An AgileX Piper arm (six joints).
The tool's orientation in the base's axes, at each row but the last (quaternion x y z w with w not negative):
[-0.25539, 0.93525, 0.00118, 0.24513]
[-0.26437, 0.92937, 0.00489, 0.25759]
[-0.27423, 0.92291, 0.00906, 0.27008]
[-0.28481, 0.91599, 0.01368, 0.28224]
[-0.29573, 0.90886, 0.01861, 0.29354]
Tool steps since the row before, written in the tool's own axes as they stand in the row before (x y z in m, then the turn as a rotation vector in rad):
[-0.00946, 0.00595, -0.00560, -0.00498, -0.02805, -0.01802]
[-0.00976, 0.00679, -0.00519, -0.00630, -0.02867, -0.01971]
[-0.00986, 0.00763, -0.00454, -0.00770, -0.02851, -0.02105]
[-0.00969, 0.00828, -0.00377, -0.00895, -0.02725, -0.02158]
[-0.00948, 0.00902, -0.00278, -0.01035, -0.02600, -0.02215]
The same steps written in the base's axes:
[0.00168, 0.00897, 0.00854, 0.00890, -0.02431, 0.02159]
[0.00128, 0.00986, 0.00834, 0.00936, -0.02444, 0.02377]
[0.00080, 0.01068, 0.00784, 0.00960, -0.02383, 0.02560]
[0.00027, 0.01121, 0.00713, 0.00951, -0.02223, 0.02653]
[-0.00021, 0.01185, 0.00620, 0.00944, -0.02058, 0.02759]

